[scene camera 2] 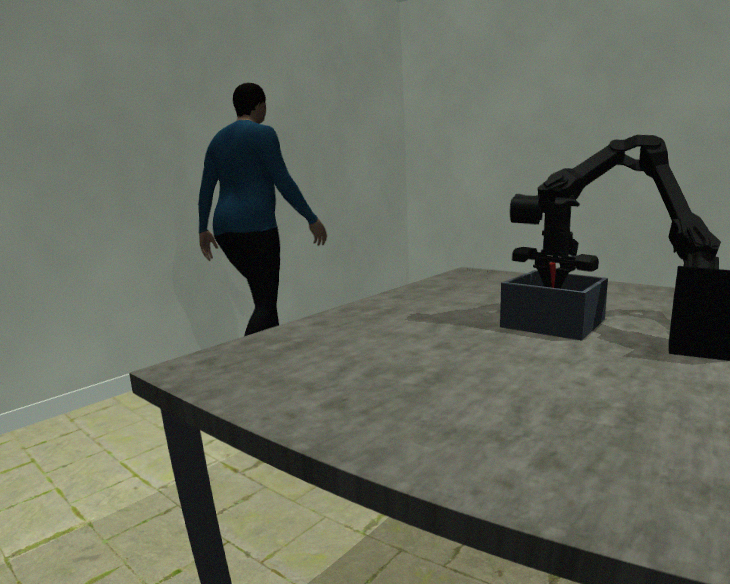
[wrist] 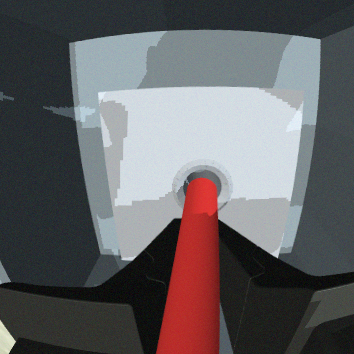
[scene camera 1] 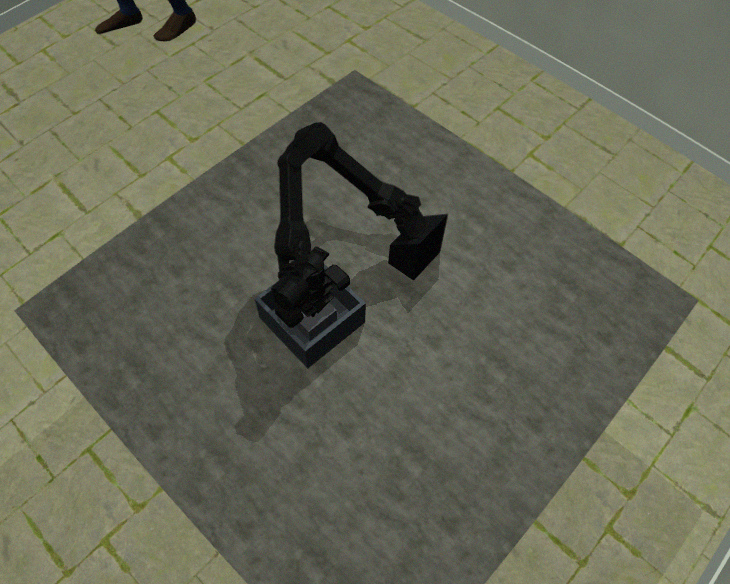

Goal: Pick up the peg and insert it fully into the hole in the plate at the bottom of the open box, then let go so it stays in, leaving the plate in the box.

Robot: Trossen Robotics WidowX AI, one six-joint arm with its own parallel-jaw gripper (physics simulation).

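Places are measured from the arm's base along level axes (x right, y ahead, z up), in centimetres.
Pixels of known places: gripper, fingertip midpoint: (wrist: 194, 225) (scene camera 1: 314, 313); arm's base, origin of the base link: (scene camera 2: 701, 285) (scene camera 1: 416, 231).
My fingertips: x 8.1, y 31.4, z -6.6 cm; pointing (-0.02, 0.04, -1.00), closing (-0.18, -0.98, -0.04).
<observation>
Ahead of a thing's pixels: the offset from my fingertips to its top centre. Level surfaces: height alone.
The red peg {dz +7.6, dx +1.1, dy -0.1 cm} (scene camera 2: 552, 274) (wrist: 196, 260) is held between the fingers of my gripper (scene camera 2: 552, 283) (wrist: 194, 225), which is shut on it and reaches down into the open box. The dark blue-grey open box {dz +3.6, dx +1.8, dy -0.7 cm} (scene camera 1: 336, 336) (scene camera 2: 541, 309) stands on the table. The pale square plate {dz -0.1, dx +1.7, dy -0.7 cm} (scene camera 1: 322, 320) (wrist: 200, 125) lies on the bottom of the box, with a round hole in it. In the wrist view the peg's lower end overlaps the near part of the hole, and the hole's dark far rim shows beyond it. Whether the tip is inside the hole or above it I cannot tell.
The box's walls stand close around the fingers on all sides. The arm's black base (scene camera 1: 417, 249) (scene camera 2: 700, 313) stands on the grey table {dz -6.2 cm} (scene camera 1: 456, 395) (scene camera 2: 395, 389) beside the box. A person in a blue top (scene camera 2: 243, 176) is beyond the table.
</observation>
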